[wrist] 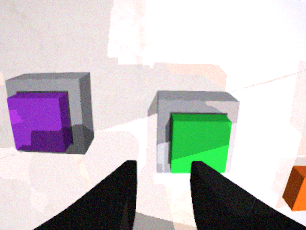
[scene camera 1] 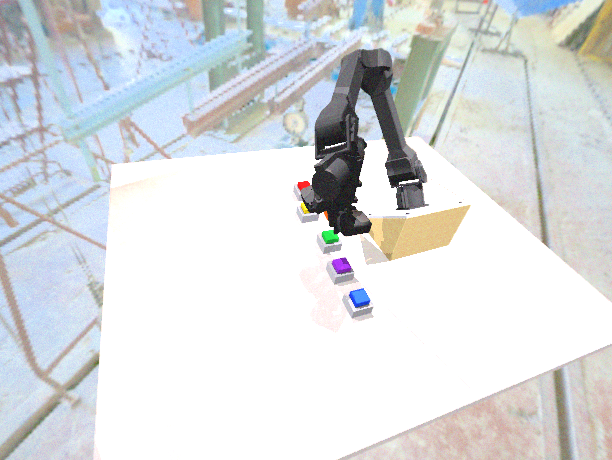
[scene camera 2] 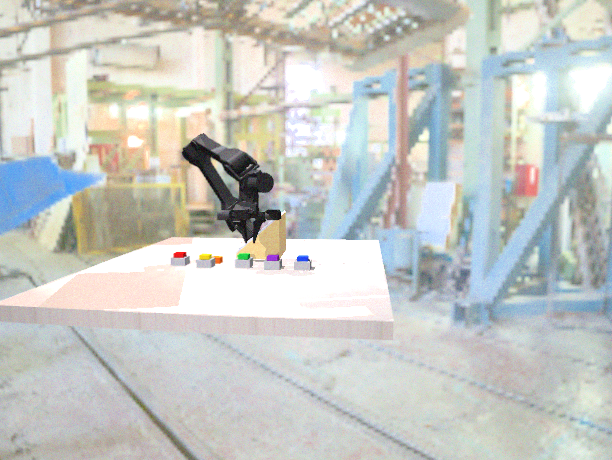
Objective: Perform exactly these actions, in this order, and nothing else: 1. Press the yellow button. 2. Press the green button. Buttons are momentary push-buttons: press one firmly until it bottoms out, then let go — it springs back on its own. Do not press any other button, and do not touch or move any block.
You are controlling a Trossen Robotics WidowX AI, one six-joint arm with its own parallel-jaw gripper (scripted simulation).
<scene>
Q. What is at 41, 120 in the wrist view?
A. A purple button.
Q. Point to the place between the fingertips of the gripper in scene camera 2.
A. At 250, 243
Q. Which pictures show the gripper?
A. The wrist view, scene camera 1 and scene camera 2: all of them.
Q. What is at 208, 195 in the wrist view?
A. The gripper.
</scene>
